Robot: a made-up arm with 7 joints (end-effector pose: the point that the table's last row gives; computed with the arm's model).
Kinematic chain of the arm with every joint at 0, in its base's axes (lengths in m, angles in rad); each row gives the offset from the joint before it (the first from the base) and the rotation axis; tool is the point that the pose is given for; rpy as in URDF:
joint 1: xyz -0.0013 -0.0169 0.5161 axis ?
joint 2: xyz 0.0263 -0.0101 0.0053 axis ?
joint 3: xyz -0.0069 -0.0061 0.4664 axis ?
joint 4: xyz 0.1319 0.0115 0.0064 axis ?
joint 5: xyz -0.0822 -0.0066 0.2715 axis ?
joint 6: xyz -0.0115 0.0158 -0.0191 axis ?
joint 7: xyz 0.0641 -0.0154 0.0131 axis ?
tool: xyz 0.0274 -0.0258 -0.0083 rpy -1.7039 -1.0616 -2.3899
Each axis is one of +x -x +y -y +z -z.
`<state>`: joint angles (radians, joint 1 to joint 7).
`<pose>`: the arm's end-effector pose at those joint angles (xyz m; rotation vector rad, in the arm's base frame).
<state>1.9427 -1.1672 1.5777 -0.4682 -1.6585 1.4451 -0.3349</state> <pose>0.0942 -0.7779 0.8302 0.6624 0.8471 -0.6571</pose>
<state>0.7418 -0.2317 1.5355 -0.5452 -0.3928 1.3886 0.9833</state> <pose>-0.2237 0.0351 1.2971 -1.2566 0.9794 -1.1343</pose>
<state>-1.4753 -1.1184 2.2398 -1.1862 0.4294 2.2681 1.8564</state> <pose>0.2052 0.6736 0.6362 0.4390 -2.0686 1.6343</pose>
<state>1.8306 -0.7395 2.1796 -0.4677 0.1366 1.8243 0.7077</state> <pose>0.0018 -0.6103 1.0639 -0.9652 -0.7619 0.7636</pose>
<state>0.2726 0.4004 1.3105 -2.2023 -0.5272 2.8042 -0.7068</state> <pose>0.1220 0.4817 0.9136 -0.9716 -0.5557 -0.7723</pose>
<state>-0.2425 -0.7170 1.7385 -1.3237 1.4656 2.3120 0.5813</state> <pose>-0.2712 0.4631 0.9632 -2.0191 1.3770 -0.7111</pose>
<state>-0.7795 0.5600 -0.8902 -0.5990 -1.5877 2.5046 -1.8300</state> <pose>0.3169 -0.5638 1.0343 2.0053 0.8303 -0.1321</pose>
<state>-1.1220 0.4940 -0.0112 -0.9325 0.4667 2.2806 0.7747</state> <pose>0.2093 -0.6248 1.0377 -1.0228 -2.1351 0.9807</pose>
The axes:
joint 1: +z
joint 2: +y
joint 3: +z
joint 4: -y
joint 5: +z
joint 6: -y
joint 7: -z

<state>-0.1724 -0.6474 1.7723 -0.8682 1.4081 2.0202 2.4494</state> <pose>-0.3899 0.3206 1.0687 1.7979 -1.2519 0.4661</pose>
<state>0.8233 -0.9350 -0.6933 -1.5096 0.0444 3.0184 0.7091</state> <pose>-0.0238 -0.4603 1.1162 0.8870 2.0564 -0.7301</pose>
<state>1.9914 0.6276 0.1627 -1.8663 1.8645 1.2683 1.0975</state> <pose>-0.3183 0.5213 0.6212 1.7088 0.3184 0.2311</pose>
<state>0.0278 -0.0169 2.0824 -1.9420 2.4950 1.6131 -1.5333</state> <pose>-0.2113 0.3950 0.9427 -1.3516 0.9329 1.0958</pose>
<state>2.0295 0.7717 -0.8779 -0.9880 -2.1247 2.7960 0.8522</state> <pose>-0.1243 0.6919 0.8304 0.5779 -0.8137 -1.5249</pose>
